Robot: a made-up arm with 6 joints. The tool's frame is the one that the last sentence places. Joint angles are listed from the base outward.
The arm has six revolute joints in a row. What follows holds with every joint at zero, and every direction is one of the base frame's. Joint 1 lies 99.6 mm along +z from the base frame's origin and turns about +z. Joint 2 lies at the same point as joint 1 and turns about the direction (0.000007, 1, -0.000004). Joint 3 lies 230.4 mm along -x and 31.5 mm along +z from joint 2 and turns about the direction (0.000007, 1, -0.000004). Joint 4 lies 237.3 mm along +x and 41.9 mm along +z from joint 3 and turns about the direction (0.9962, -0.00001, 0.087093). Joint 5 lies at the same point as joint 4 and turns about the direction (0.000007, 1, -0.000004). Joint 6 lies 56.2 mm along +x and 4.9 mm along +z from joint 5 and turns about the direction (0.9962, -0.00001, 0.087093). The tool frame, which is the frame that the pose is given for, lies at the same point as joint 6; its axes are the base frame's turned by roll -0.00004, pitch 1.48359 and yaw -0.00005 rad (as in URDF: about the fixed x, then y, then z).
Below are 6 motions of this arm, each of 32 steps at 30 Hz.
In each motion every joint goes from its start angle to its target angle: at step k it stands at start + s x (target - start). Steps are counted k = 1, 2, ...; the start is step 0. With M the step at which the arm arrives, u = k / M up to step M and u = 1 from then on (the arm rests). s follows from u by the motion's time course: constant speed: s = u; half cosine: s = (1 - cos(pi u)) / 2; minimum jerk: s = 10 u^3 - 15 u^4 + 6 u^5.
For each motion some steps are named. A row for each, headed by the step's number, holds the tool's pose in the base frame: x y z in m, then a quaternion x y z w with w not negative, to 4 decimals.
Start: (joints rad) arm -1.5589 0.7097 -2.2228 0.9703 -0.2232 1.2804
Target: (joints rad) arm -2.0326 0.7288 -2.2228 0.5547 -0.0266 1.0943
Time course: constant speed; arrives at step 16
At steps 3, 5, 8, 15, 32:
3: 0.0064 0.1890 0.5688 -0.0905 -0.0461 0.2423 0.9649
5: 0.0187 0.1865 0.5695 -0.0810 -0.0370 0.1769 0.9802
8: 0.0365 0.1811 0.5705 -0.0654 -0.0248 0.0772 0.9946
15: 0.0732 0.1616 0.5725 -0.0241 -0.0043 -0.1574 0.9872
32: 0.0779 0.1582 0.5727 -0.0178 -0.0023 -0.1906 0.9815

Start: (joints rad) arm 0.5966 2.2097 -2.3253 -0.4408 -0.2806 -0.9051
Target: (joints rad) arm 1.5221 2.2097 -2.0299 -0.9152 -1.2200 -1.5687
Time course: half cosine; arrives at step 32
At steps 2, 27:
2: 0.3610 0.2583 0.3591 -0.4636 0.2522 -0.2747 0.8038
27: 0.0042 0.4302 0.2997 -0.2453 -0.4067 -0.0979 0.8746

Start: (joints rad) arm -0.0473 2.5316 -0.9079 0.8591 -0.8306 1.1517
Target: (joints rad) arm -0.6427 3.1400 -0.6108 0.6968 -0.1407 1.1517
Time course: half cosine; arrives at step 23
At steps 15, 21, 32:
15: 0.0725 -0.0517 -0.1513 -0.8920 -0.3966 0.2026 0.0769
21: 0.0176 -0.0197 -0.1440 -0.8751 -0.3206 0.2429 0.2691
32: 0.0142 -0.0170 -0.1428 -0.8724 -0.3142 0.2446 0.2833

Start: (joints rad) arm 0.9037 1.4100 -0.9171 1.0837 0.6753 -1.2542
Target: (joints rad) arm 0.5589 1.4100 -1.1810 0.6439 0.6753 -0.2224
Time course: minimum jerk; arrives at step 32
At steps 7, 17, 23, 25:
7: 0.1416 0.2187 0.2283 -0.5621 0.6891 0.3652 0.2755
17: 0.1861 0.1949 0.2571 -0.3847 0.8086 0.3457 0.2804
23: 0.2110 0.1743 0.2759 -0.2547 0.8595 0.3341 0.2912
25: 0.2160 0.1693 0.2801 -0.2248 0.8676 0.3318 0.2944

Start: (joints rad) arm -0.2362 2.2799 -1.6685 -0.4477 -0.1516 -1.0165
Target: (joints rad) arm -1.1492 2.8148 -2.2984 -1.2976 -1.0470 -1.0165
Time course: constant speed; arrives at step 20
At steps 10, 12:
10: 0.3867 -0.2892 0.1079 -0.5012 0.5265 -0.5801 0.3677
12: 0.3646 -0.3222 0.1007 -0.5121 0.4983 -0.6020 0.3564

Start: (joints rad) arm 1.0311 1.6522 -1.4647 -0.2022 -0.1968 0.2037
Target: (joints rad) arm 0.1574 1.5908 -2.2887 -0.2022 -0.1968 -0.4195
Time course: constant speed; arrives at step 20
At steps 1, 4, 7, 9, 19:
1: 0.1888 0.2901 0.3421 -0.3317 0.5673 0.3600 0.6623
4: 0.2207 0.2579 0.3817 -0.2976 0.5276 0.2977 0.7379
7: 0.2436 0.2189 0.4203 -0.2639 0.4844 0.2219 0.8040
9: 0.2532 0.1905 0.4452 -0.2417 0.4539 0.1646 0.8417
19: 0.2281 0.0488 0.5521 -0.1374 0.2820 -0.1759 0.9331

